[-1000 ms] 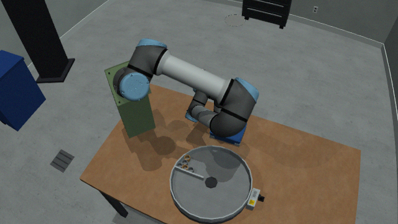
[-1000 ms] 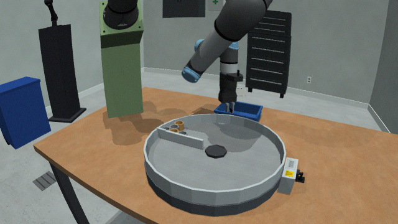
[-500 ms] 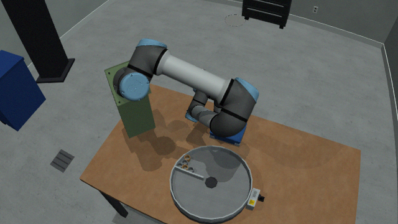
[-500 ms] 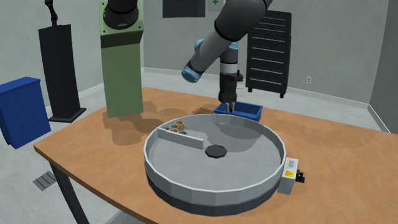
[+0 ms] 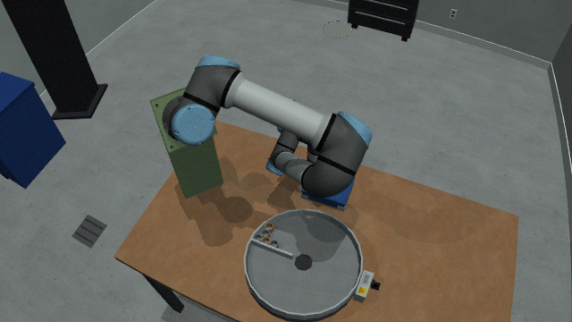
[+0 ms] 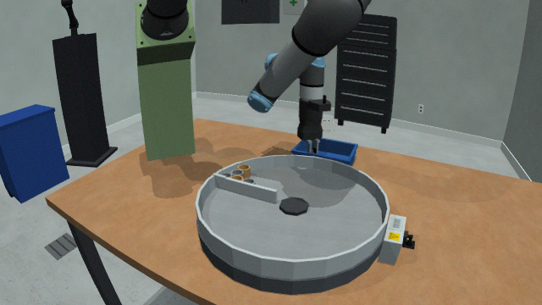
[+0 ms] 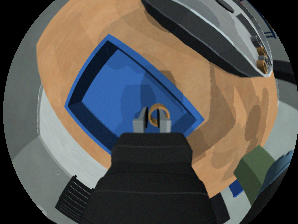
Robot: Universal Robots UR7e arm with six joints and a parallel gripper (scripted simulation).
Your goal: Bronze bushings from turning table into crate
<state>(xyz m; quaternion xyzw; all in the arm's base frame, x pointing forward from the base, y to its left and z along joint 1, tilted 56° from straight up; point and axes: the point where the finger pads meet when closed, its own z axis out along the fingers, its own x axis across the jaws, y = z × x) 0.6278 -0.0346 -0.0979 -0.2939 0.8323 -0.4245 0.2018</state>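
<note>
Right now my hand is 5 cm short of the blue crate and 1 cm to the right of it. From my hand the other things lie so: grey turning table: 6 cm behind, 35 cm to the right, 2 cm above.
</note>
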